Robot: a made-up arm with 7 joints. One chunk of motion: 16 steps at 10 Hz.
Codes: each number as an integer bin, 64 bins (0 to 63) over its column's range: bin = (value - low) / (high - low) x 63, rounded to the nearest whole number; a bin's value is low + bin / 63 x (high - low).
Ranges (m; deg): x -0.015..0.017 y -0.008..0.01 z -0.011..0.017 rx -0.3..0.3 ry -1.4..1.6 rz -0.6..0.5
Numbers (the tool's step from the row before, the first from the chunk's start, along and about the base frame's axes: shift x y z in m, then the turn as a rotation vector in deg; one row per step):
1: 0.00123 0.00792 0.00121 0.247 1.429 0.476
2: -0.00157 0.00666 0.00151 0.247 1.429 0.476
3: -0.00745 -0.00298 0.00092 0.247 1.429 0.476
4: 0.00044 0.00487 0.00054 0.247 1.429 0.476
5: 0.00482 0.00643 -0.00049 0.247 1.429 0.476
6: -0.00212 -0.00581 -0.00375 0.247 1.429 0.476
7: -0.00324 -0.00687 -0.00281 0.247 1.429 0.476
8: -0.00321 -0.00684 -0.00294 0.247 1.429 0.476
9: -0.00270 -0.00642 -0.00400 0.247 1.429 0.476
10: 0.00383 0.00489 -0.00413 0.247 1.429 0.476
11: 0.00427 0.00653 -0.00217 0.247 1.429 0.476
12: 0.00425 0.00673 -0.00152 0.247 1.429 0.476
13: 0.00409 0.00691 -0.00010 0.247 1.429 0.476
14: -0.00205 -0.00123 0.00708 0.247 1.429 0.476
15: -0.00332 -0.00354 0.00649 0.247 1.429 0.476
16: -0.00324 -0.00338 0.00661 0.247 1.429 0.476
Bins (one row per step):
1: 32 56 27 57 59 62
2: 26 51 28 57 59 62
3: 15 18 27 57 59 62
4: 30 45 26 57 59 62
5: 39 51 24 57 59 62
6: 25 8 16 57 59 62
7: 23 4 18 57 59 62
8: 23 4 18 57 59 62
9: 24 6 16 57 59 62
10: 37 45 15 57 59 62
11: 38 51 20 57 59 62
12: 38 52 21 57 59 62
13: 38 52 25 57 59 62
14: 25 24 41 57 59 62
15: 23 16 39 57 59 62
16: 23 16 40 57 59 62

